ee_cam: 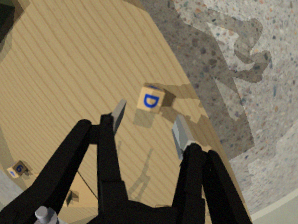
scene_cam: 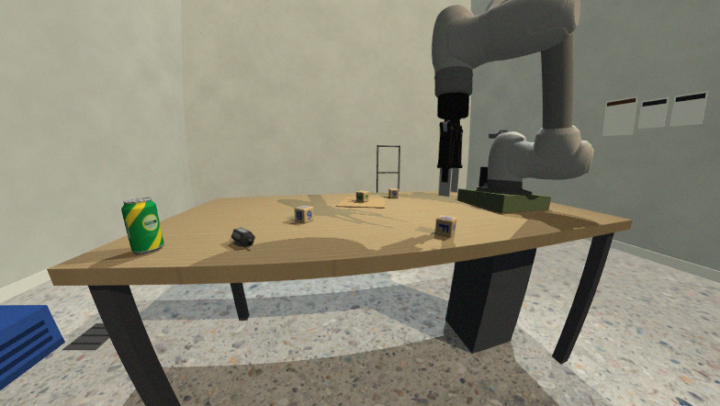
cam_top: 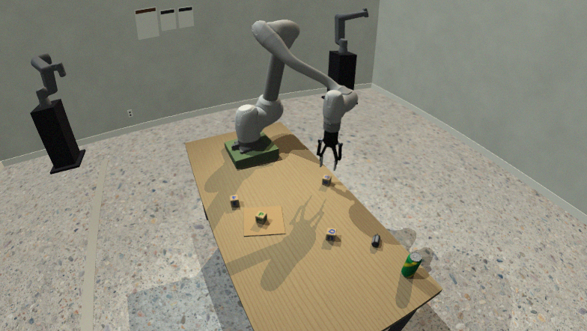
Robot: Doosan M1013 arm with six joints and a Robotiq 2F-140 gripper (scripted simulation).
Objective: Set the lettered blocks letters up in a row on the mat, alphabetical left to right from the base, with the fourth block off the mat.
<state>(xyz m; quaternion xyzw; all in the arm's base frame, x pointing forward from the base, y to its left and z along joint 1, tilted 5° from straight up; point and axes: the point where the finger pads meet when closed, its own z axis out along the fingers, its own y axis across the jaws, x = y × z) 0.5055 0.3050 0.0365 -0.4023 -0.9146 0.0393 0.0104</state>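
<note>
The D block is 11 cm below my hand. The rest, counted from my hand: blue-lettered block 38 cm ahead, 19 cm to the right, 11 cm below; then tan mat 44 cm to the right, 15 cm ahead, 13 cm below; then black object 51 cm ahead, 12 cm below.
</note>
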